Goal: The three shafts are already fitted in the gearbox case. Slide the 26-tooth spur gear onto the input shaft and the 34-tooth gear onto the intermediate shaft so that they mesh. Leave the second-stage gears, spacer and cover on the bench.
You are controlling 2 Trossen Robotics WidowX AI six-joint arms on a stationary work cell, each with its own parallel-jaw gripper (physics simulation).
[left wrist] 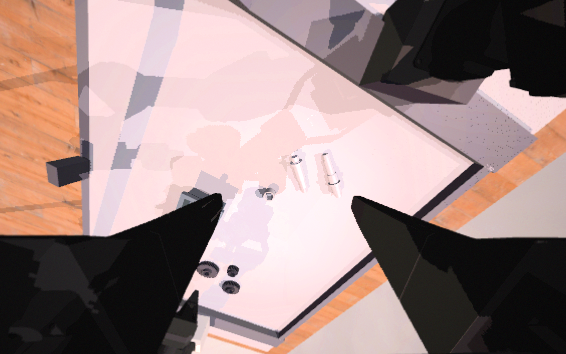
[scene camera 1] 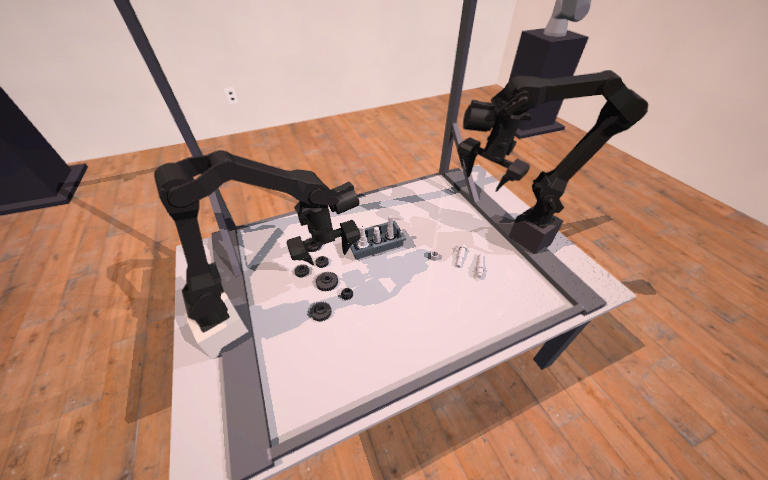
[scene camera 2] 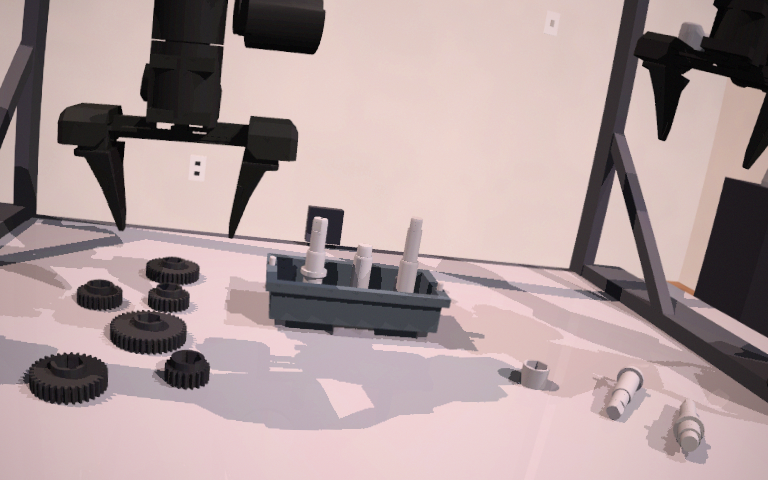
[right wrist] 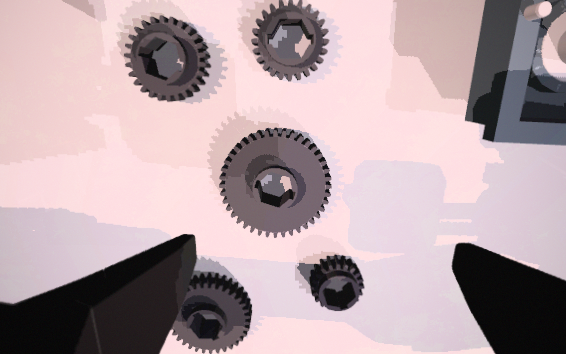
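Seen in the pictures: left gripper, fingertip midpoint: (left wrist: 288, 200) (scene camera 1: 482, 183) (scene camera 2: 701, 153); right gripper, fingertip midpoint: (left wrist: 192, 298) (scene camera 1: 328, 259) (scene camera 2: 176, 233) (right wrist: 323, 251); left arm's base at its link origin: (left wrist: 459, 38) (scene camera 1: 539, 218); right arm's base at its link origin: (scene camera 1: 212, 316).
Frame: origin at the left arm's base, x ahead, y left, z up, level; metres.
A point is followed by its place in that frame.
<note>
The dark grey gearbox case (scene camera 1: 380, 247) {y -0.251, x 0.435, z -0.064 m} (scene camera 2: 356, 310) {y -0.258, x 0.433, z -0.079 m} stands open with three pale upright shafts (scene camera 2: 316, 257) {y -0.299, x 0.465, z -0.040 m} (scene camera 2: 363, 264) {y -0.287, x 0.420, z -0.042 m} (scene camera 2: 411, 246) {y -0.278, x 0.375, z -0.019 m}, no gears on them. Left of it lie several black gears: a medium-large one (scene camera 2: 172, 271) {y -0.408, x 0.589, z -0.095 m} at the back, two smaller ones (scene camera 2: 99, 296) {y -0.332, x 0.668, z -0.096 m} (scene camera 2: 168, 298) {y -0.328, x 0.602, z -0.095 m} (right wrist: 167, 59) (right wrist: 290, 67) {y -0.329, x 0.603, z -0.095 m}, two large ones (scene camera 2: 148, 333) {y -0.247, x 0.628, z -0.095 m} (scene camera 2: 67, 380) {y -0.167, x 0.692, z -0.095 m} (right wrist: 240, 200) {y -0.261, x 0.648, z -0.095 m} and a narrow one (scene camera 2: 186, 370) {y -0.177, x 0.605, z -0.094 m} (right wrist: 337, 295) {y -0.178, x 0.603, z -0.104 m}. Tooth counts are unreadable. My right gripper (scene camera 1: 328, 258) {y -0.264, x 0.607, z -0.012 m} (scene camera 2: 176, 232) {y -0.264, x 0.607, z -0.012 m} (right wrist: 323, 251) {y -0.264, x 0.607, z -0.012 m} is open and empty above the gears. My left gripper (scene camera 1: 483, 182) {y -0.131, x 0.157, z 0.126 m} (scene camera 2: 705, 153) {y -0.131, x 0.157, z 0.126 m} (left wrist: 288, 200) {y -0.131, x 0.157, z 0.126 m} is open and empty, high at the picture's right.
A small pale spacer ring (scene camera 2: 534, 380) {y -0.133, x 0.307, z -0.099 m} and two loose pale shafts (scene camera 2: 624, 391) {y -0.082, x 0.243, z -0.091 m} (scene camera 2: 688, 424) {y -0.011, x 0.241, z -0.085 m} lie on the bench, right of the case in scene camera 2. Dark frame posts (scene camera 1: 457, 84) {y -0.454, x -0.045, z 0.262 m} rise at the back of the bench. The cover is not identifiable.
</note>
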